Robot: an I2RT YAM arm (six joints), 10 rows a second.
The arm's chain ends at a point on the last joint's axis. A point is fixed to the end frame.
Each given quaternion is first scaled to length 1.
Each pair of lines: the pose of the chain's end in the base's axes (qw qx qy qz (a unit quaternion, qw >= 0); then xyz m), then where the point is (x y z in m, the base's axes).
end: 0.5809 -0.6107 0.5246 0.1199 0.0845 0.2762 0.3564
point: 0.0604 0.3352 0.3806
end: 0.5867 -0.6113 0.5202 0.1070 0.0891 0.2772 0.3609
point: 0.0650 0.3366 0.3840
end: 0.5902 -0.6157 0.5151 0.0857 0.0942 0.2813 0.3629
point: 0.0702 0.3416 0.3838
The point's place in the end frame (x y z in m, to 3 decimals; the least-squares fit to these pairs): -0.058 0.018 0.031
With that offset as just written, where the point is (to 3 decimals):
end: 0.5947 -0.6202 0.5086 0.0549 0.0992 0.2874 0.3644
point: 0.076 0.349 0.382
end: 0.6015 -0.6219 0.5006 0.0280 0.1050 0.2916 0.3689
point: 0.082 0.354 0.384
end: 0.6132 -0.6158 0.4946 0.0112 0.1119 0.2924 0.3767
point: 0.089 0.355 0.392
